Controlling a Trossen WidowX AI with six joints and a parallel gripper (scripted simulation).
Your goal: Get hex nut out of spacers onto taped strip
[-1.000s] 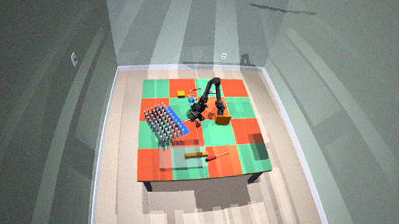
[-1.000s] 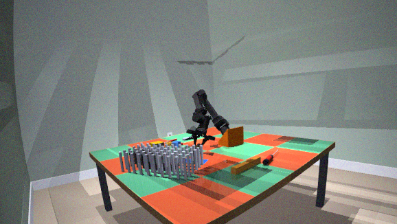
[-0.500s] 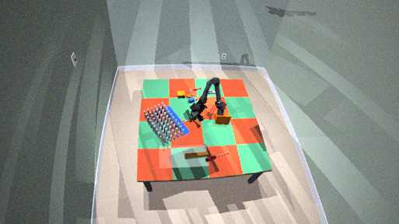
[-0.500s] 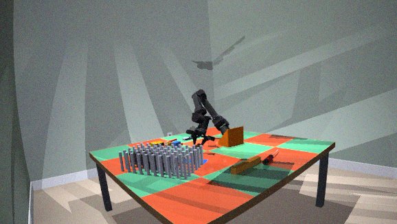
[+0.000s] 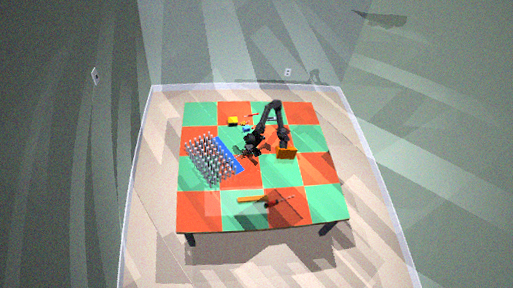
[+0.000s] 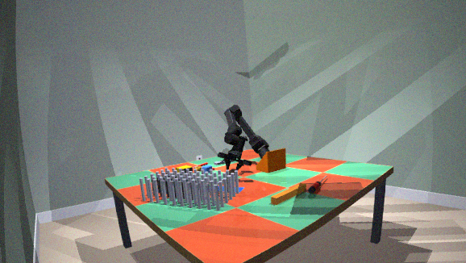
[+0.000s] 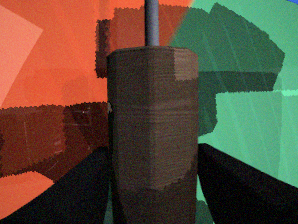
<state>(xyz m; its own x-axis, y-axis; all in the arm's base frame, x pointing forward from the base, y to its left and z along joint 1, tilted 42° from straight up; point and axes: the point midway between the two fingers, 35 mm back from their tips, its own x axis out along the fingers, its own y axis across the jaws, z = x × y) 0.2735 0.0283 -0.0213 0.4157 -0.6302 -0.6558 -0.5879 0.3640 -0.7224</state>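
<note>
Right now the blue taped strip is 170 mm ahead of my gripper tip, 40 mm below it and 20 mm to the left of it. From my gripper tip the other things lie so: blue block: 260 mm to the right, 20 mm below, 20 mm ahead; then orange level: 420 mm to the left, 60 mm behind, 20 mm below; then yellow block: 330 mm to the right, 150 mm ahead, 10 mm below.
</note>
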